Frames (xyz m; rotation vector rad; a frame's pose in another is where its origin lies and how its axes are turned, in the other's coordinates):
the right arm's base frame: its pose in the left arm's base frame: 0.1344 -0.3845 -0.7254 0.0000 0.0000 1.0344
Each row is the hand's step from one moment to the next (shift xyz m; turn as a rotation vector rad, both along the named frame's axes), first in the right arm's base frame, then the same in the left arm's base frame.
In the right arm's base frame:
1: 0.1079 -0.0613 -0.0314 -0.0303 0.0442 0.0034
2: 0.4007 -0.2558 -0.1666 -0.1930 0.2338 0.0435
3: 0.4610 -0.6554 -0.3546 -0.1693 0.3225 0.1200
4: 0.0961 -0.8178 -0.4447 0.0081 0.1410 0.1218
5: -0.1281 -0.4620 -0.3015 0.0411 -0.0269 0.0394
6: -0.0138 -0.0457 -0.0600 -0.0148 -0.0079 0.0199
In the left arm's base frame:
1: 0.1078 0.0614 -0.0314 -0.0535 -0.0035 0.0034
2: 0.4246 0.2137 -0.1666 -0.2996 -0.0464 0.0435
3: 0.7989 0.0613 -0.3546 -0.3637 0.0193 0.1200
4: 0.7521 -0.3353 -0.4447 -0.1171 0.0790 0.1218
5: 0.3317 -0.3462 -0.3015 0.0441 0.0216 0.0394
6: 0.0322 -0.0352 -0.0600 -0.0008 -0.0168 0.0199

